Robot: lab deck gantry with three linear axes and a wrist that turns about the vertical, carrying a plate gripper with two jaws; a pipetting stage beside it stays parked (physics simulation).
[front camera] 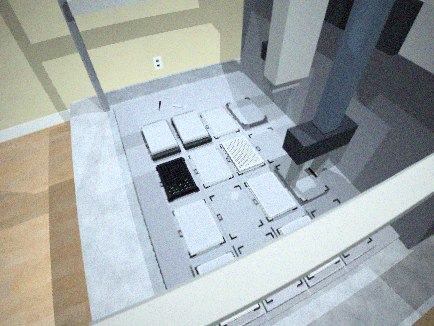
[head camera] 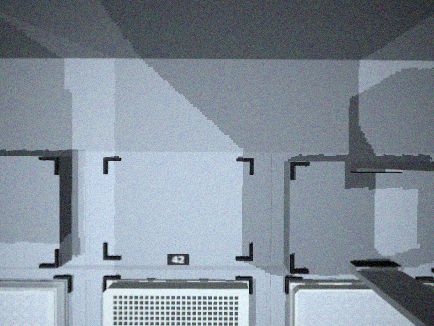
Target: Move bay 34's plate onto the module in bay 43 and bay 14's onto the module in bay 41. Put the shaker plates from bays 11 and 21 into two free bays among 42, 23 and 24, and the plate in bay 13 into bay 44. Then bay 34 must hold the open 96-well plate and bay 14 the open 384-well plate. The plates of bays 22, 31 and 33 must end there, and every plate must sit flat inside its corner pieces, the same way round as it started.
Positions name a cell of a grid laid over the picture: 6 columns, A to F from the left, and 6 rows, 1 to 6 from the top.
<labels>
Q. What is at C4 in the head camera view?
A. A bay 42.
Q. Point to a bay 43 module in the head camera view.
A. E4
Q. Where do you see a white 384-well plate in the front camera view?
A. D3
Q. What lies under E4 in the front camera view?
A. A bay 43 module.
</labels>
